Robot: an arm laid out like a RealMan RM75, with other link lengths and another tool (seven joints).
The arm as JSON. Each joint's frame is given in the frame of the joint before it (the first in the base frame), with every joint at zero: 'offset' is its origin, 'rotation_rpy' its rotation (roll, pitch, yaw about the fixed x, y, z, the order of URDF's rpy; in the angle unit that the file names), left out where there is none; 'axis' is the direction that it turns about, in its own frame. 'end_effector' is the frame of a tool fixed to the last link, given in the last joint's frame.
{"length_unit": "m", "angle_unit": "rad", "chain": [
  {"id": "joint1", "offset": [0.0, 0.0, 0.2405], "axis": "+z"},
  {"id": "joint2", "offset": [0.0, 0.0, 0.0], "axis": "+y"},
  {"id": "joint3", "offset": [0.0, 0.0, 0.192], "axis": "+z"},
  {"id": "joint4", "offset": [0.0, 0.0, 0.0], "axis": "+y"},
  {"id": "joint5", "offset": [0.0, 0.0, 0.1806], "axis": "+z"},
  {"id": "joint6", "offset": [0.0, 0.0, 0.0], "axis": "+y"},
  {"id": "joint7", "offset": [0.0, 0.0, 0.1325], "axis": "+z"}
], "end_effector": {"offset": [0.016, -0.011, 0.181], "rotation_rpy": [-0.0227, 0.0, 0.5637]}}
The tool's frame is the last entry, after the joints.
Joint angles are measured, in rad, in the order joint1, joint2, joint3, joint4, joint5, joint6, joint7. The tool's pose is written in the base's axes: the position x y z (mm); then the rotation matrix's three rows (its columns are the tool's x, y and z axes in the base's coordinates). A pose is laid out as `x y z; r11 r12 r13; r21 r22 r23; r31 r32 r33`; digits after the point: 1 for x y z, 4 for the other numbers.
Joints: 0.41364, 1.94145, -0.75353, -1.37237, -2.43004, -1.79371, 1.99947
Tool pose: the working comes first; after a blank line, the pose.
Where each joint sits with the arm in this pose, in the base's axes (m; each line is computed from the numbers above, not from the rounded line before):
joint1: 0.0000 0.0000 0.2405
joint2: 0.0000 0.0000 0.2405
joint3: 0.1639 0.0719 0.1710
joint4: 0.1639 0.0719 0.1710
joint5: 0.1884 0.2150 0.2784
joint6: 0.1884 0.2150 0.2784
joint7: 0.2231 0.2615 0.1593
the tool: 0.2891 0.3227 0.0011

289.1 322.7 1.1; 0.3502 -0.9051 0.2411; -0.9025 -0.2571 0.3456; -0.2508 -0.3386 -0.9069
